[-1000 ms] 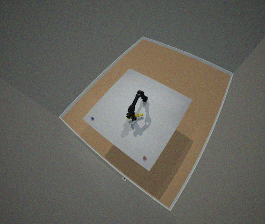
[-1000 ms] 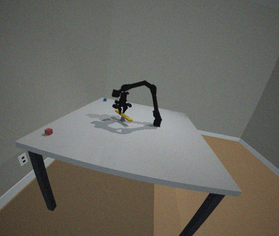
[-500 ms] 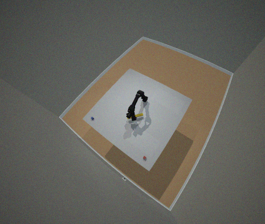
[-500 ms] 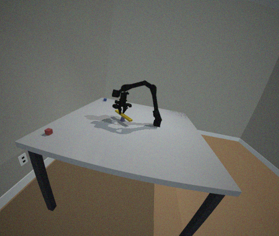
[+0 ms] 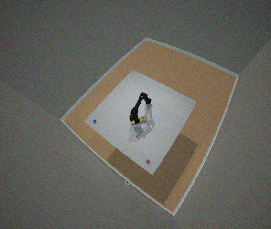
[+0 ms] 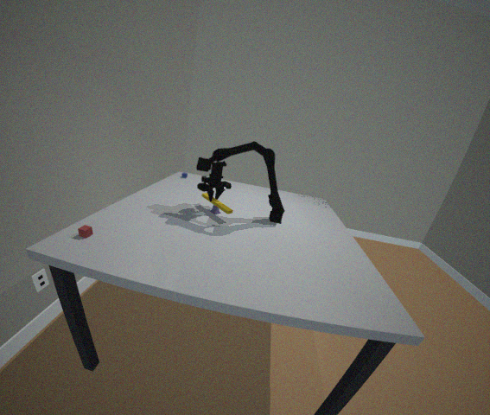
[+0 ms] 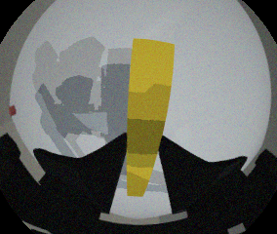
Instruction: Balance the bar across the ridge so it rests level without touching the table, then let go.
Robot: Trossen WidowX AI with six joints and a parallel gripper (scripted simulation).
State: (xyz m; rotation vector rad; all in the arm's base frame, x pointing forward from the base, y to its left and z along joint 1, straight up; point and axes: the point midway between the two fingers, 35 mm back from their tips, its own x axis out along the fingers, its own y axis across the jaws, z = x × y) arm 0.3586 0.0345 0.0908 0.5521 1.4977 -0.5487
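My gripper tip is 20 mm to the right of the yellow bar and 20 mm past it. Round my gripper tip: small red cube (470 mm to the left, 380 mm ahead, 40 mm below); small blue cube (530 mm to the right, 380 mm ahead, 40 mm below).
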